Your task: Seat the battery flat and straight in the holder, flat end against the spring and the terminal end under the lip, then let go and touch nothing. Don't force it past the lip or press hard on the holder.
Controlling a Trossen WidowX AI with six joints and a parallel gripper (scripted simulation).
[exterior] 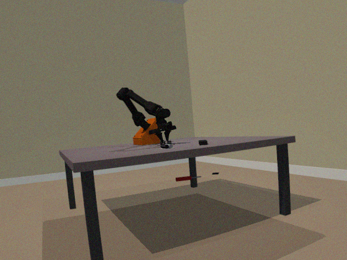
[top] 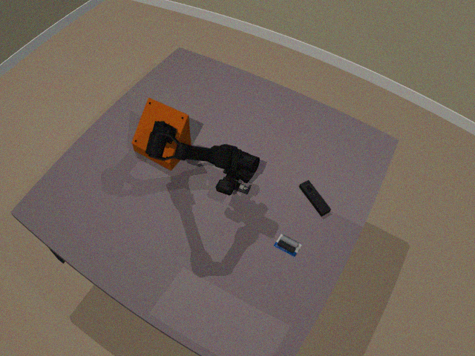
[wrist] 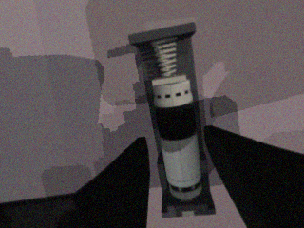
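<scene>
Now: gripper tip right at the battery. The rest, counted from my gripper tip: red tool (29 cm ahead, 21 cm below, 2 cm to the left); black remote-like bar (30 cm ahead, 12 cm to the left); white box (30 cm ahead, 12 cm to the right, 1 cm below).
</scene>
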